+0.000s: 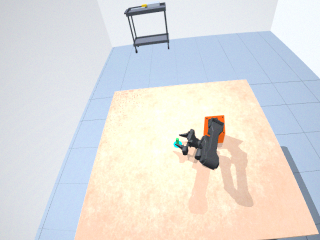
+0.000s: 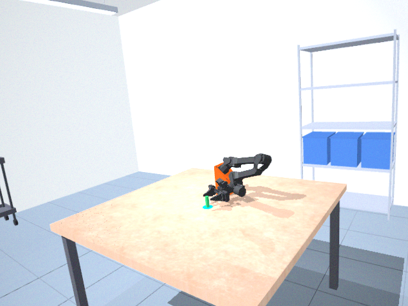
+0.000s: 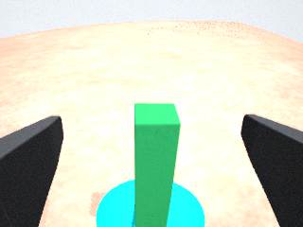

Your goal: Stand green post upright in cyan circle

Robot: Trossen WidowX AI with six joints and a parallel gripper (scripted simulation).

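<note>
My gripper tip is now 30 mm above the green post. Round my gripper tip: cyan circle (60 mm below).
</note>
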